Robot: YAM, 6 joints.
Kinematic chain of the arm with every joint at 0, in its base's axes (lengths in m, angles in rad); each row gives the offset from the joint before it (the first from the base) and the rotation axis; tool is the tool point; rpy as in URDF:
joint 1: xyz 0 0 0.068 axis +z
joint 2: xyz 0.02 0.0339 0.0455 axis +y
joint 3: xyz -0.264 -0.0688 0 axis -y
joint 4: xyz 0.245 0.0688 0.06 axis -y
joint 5: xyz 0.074 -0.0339 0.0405 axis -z
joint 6: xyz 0.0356 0 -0.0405 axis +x
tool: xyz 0 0 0 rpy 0 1.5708 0
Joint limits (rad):
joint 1: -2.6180..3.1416
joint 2: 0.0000..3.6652
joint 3: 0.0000..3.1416
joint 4: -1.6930..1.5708
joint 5: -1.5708..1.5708
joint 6: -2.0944..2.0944
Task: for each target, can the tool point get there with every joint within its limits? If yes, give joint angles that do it. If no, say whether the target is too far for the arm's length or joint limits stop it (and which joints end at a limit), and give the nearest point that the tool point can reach.
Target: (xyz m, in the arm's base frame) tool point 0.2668 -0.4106 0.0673
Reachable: yes | joints -0.9726 2.3925 1.3776 0.5387 0.3058 0.8593
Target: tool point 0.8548 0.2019 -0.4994
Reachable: no: too far | nearest point 0.5218 0.1233 -0.2381 | short by 0.430 m
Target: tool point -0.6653 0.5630 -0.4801
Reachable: no: too far | nearest point -0.4117 0.3484 -0.2339 | short by 0.413 m
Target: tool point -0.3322 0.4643 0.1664
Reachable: yes | joints 2.1776 2.8130 2.8159 -1.0305 -0.2289 -1.4922
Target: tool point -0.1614 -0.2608 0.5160
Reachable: yes | joints -2.0559 1.5110 1.9252 -0.5567 0.6365 -1.0632
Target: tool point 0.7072 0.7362 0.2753
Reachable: no: too far | nearest point 0.4419 0.4600 0.2134 | short by 0.388 m
